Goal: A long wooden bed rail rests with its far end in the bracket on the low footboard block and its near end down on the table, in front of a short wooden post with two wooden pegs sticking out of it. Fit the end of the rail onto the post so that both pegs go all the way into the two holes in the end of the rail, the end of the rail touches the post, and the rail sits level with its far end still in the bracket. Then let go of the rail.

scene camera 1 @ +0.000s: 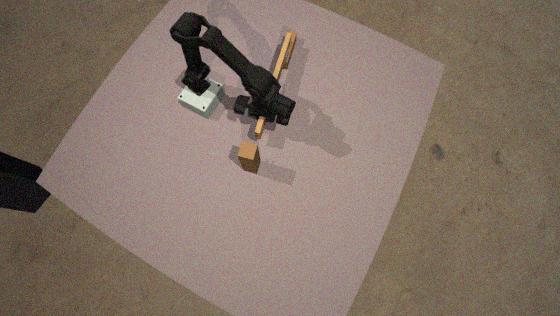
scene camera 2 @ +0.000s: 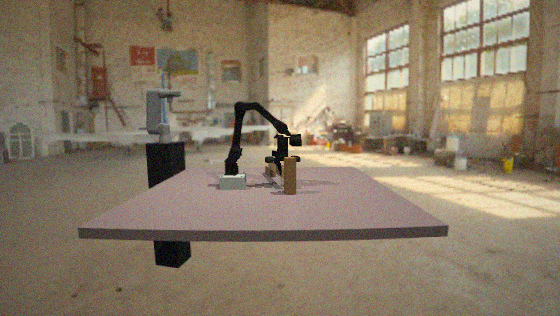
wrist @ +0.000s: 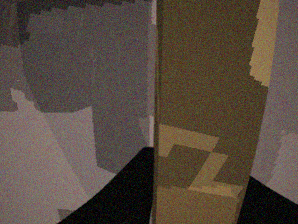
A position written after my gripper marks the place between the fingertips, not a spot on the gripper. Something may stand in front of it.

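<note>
Through the wrist view I see my gripper (wrist: 174, 157) together with a wooden bed rail (wrist: 212, 71). Scene camera 1 gives me a wooden post (scene camera 1: 248, 155).
</note>
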